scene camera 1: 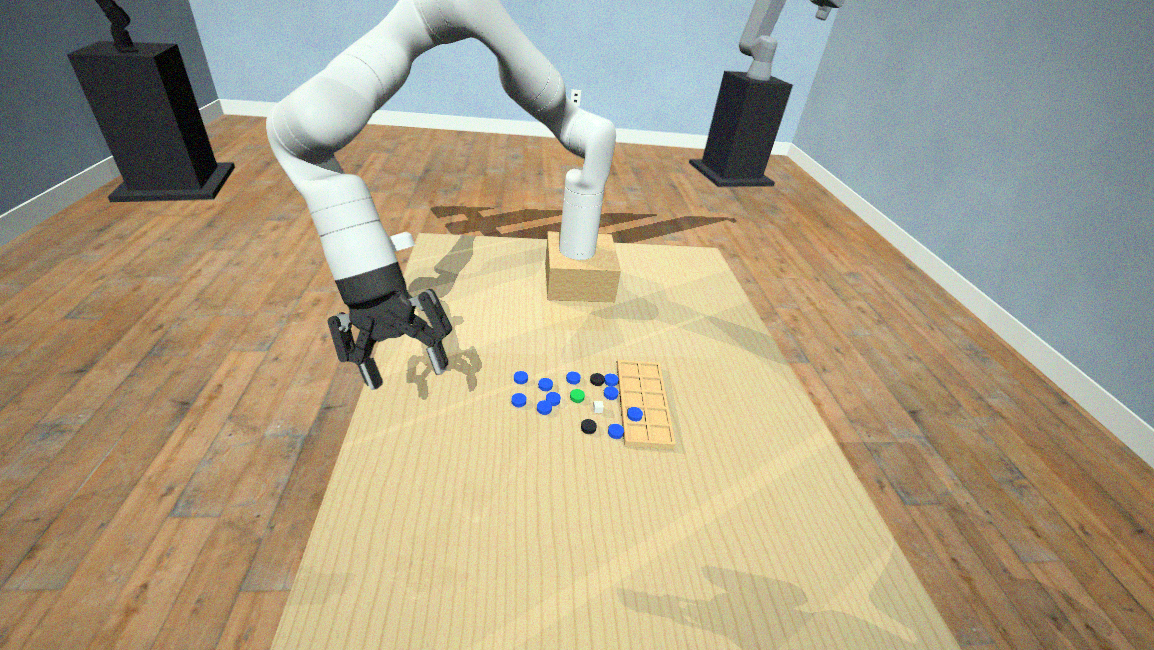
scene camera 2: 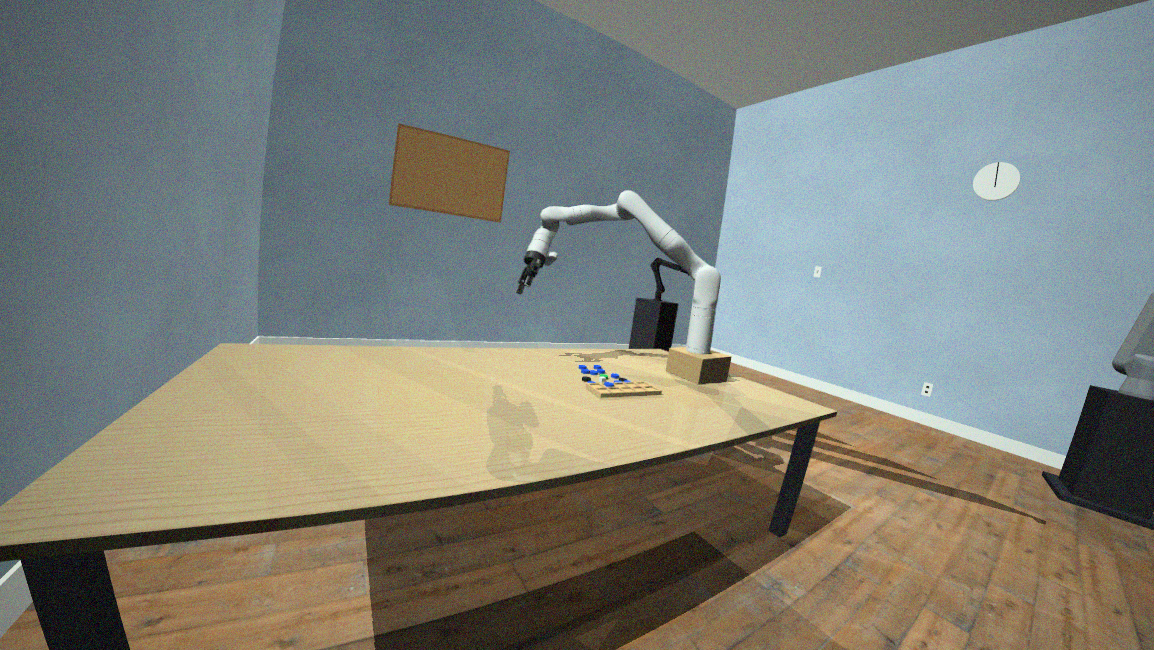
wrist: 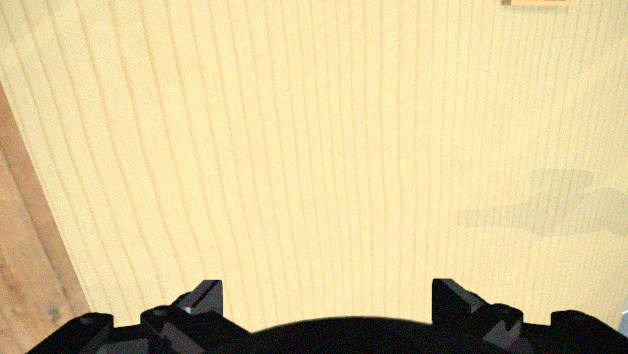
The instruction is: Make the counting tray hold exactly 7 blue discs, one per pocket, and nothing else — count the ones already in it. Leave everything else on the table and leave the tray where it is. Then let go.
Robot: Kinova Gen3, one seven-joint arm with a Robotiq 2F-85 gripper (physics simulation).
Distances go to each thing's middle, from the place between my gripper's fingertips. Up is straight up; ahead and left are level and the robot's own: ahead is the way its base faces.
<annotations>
The wooden counting tray [scene camera 1: 641, 385] is 12 cm behind my hand, 42 cm to the left of it and 24 cm below it.
</annotations>
